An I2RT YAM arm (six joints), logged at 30 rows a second.
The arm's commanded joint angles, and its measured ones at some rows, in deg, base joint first. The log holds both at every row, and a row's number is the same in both.
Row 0, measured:
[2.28 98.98 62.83 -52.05 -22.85 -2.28]
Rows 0 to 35, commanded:
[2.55 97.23 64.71 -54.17 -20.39 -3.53]
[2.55 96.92 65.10 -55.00 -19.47 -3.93]
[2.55 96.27 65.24 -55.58 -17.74 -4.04]
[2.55 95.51 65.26 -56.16 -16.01 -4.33]
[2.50 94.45 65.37 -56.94 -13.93 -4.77]
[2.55 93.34 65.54 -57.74 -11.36 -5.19]
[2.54 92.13 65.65 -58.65 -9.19 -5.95]
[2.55 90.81 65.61 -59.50 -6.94 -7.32]
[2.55 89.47 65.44 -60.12 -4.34 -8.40]
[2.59 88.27 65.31 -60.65 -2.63 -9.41]
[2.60 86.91 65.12 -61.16 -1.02 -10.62]
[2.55 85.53 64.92 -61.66 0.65 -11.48]
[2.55 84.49 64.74 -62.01 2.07 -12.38]
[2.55 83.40 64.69 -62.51 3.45 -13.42]
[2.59 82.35 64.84 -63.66 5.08 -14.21]
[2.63 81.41 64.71 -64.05 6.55 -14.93]
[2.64 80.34 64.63 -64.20 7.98 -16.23]
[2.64 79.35 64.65 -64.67 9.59 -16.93]
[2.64 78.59 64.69 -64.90 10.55 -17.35]
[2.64 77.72 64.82 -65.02 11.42 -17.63]
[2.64 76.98 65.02 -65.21 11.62 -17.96]
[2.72 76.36 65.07 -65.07 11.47 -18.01]
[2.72 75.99 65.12 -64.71 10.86 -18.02]
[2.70 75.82 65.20 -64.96 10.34 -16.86]
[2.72 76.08 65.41 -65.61 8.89 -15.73]
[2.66 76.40 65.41 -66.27 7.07 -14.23]
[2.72 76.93 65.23 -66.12 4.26 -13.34]
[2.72 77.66 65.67 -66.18 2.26 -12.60]
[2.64 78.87 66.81 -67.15 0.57 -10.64]
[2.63 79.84 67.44 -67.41 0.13 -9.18]
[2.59 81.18 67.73 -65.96 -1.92 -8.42]
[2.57 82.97 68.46 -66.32 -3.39 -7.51]
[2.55 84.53 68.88 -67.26 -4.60 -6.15]
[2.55 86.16 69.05 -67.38 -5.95 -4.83]
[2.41 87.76 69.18 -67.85 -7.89 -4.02]
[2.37 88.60 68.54 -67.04 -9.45 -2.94]
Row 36, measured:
[2.28 86.00 68.27 -64.90 -2.70 -7.40]
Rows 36 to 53, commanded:
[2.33 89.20 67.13 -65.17 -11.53 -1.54]
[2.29 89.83 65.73 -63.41 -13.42 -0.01]
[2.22 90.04 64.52 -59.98 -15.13 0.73]
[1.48 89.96 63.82 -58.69 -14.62 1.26]
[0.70 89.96 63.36 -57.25 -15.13 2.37]
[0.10 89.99 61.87 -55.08 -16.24 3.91]
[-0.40 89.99 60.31 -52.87 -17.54 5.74]
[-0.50 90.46 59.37 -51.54 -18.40 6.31]
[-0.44 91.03 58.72 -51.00 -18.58 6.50]
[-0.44 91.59 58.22 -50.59 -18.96 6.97]
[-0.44 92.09 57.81 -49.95 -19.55 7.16]
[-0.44 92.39 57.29 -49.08 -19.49 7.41]
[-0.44 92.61 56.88 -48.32 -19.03 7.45]
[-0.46 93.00 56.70 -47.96 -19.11 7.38]
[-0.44 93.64 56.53 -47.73 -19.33 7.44]
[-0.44 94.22 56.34 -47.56 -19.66 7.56]
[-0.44 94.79 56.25 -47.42 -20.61 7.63]
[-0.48 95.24 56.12 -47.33 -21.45 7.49]
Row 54, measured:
[-0.49 94.13 56.97 -48.86 -18.72 6.24]
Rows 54 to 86, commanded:
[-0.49 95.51 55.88 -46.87 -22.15 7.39]
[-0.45 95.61 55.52 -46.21 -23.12 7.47]
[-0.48 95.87 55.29 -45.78 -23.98 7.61]
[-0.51 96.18 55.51 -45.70 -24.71 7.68]
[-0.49 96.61 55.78 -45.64 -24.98 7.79]
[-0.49 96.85 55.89 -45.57 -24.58 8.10]
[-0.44 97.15 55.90 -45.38 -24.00 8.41]
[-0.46 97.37 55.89 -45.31 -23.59 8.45]
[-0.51 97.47 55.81 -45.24 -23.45 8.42]
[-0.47 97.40 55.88 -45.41 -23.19 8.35]
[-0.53 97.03 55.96 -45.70 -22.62 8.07]
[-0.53 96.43 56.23 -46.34 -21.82 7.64]
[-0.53 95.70 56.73 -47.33 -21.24 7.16]
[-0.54 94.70 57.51 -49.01 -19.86 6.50]
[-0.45 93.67 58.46 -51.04 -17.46 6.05]
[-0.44 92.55 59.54 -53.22 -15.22 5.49]
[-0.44 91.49 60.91 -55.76 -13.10 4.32]
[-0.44 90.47 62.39 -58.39 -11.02 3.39]
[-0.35 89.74 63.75 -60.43 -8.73 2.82]
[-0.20 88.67 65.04 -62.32 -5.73 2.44]
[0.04 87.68 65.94 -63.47 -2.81 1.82]
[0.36 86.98 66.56 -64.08 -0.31 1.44]
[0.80 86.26 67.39 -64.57 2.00 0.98]
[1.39 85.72 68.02 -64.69 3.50 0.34]
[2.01 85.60 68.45 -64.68 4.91 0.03]
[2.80 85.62 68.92 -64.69 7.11 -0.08]
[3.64 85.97 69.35 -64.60 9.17 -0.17]
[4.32 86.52 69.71 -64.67 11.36 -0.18]
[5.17 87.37 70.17 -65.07 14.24 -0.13]
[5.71 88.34 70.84 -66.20 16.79 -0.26]
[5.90 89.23 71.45 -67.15 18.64 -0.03]
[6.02 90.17 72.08 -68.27 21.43 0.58]
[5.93 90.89 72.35 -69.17 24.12 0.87]
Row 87, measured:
[5.69 88.97 70.57 -64.10 12.75 0.64]
